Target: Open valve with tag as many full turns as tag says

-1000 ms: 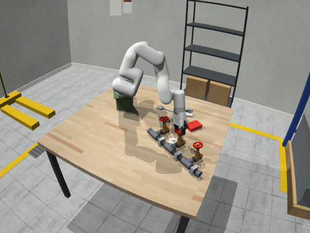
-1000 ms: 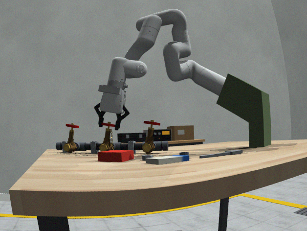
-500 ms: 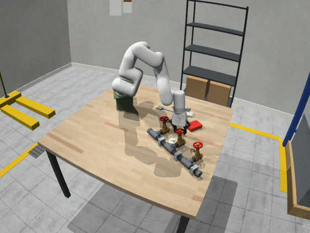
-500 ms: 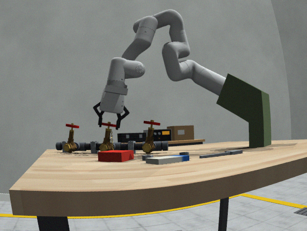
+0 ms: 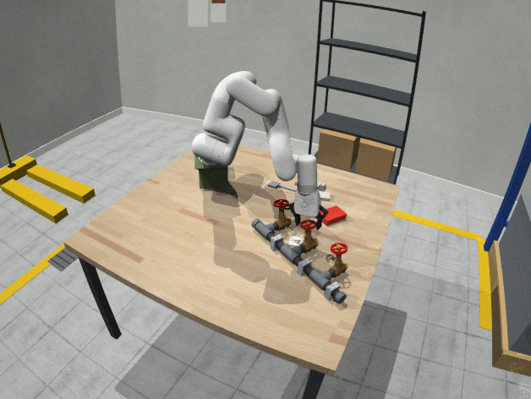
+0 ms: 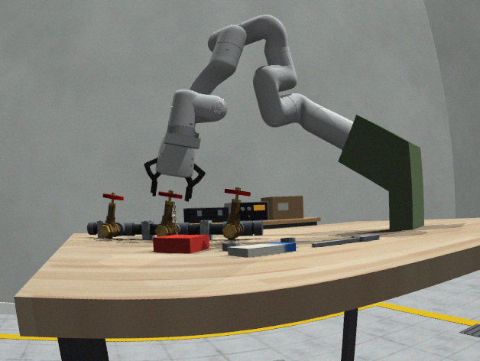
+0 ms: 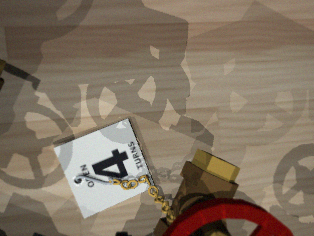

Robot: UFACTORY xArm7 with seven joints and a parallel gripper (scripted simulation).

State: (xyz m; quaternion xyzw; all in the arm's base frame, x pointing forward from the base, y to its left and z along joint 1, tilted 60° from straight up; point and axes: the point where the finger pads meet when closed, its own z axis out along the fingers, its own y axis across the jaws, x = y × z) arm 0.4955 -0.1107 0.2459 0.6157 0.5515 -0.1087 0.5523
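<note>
My gripper is now 120 mm above the white tag, 50 mm past it and 40 mm to the right of it. Round my hand: red block 240 mm to the left, 110 mm below, 110 mm ahead; grey wrench 470 mm to the left, 160 mm behind, 120 mm below; blue flat tool 420 mm to the left, 120 mm below, 40 mm ahead.
</note>
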